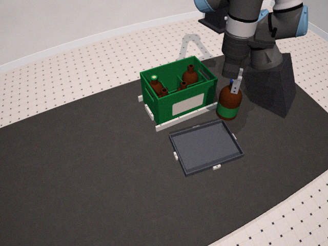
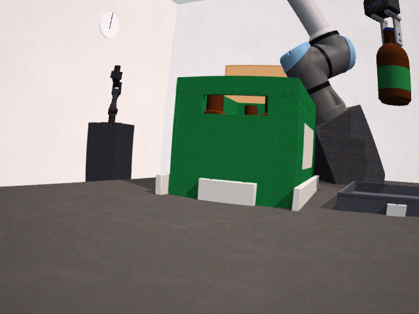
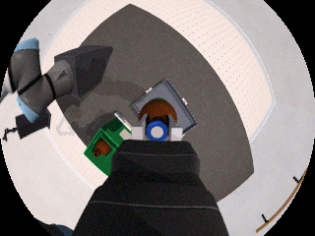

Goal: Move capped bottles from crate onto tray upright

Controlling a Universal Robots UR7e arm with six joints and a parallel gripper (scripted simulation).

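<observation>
Right now the blue-capped bottle is 60 mm below my hand. Also, from my hand: crate 280 mm to the right, 240 mm below, 10 mm ahead; grey tray 310 mm below, 60 mm ahead, 20 mm to the right; open bottle 310 mm to the right, 240 mm below, 90 mm behind.
</observation>
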